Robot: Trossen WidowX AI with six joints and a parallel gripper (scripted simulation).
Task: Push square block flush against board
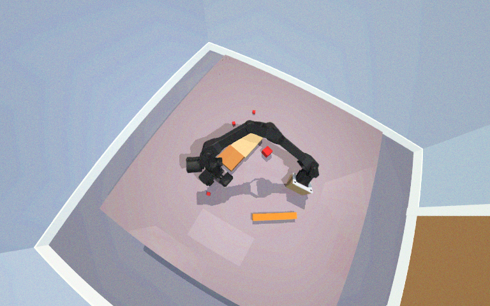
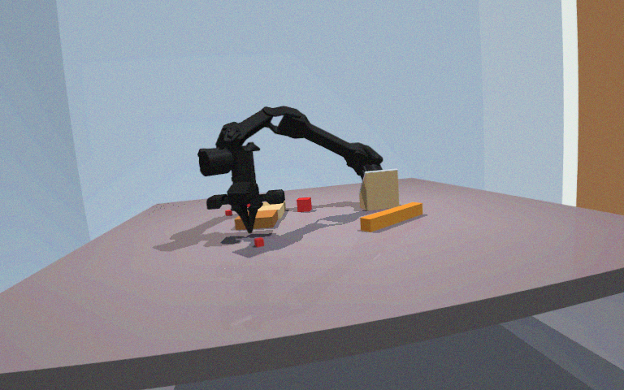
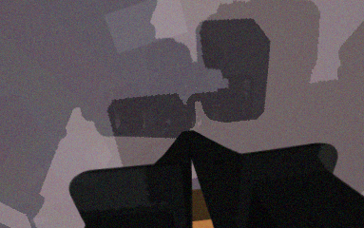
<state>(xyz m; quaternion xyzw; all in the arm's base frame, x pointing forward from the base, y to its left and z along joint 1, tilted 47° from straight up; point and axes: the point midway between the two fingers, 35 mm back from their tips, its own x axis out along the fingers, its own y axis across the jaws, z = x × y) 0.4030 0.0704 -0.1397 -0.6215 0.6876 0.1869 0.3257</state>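
The orange square block lies 2 cm behind my gripper tip, 11 cm to the right of it and 1 cm above it. Also, from my gripper tip: long orange board (36 cm behind, 6 cm to the left, 1 cm above); then cream rectangular block (6 cm behind, 23 cm to the right, 1 cm above); then red cube (18 cm behind, 23 cm to the right, 2 cm above).
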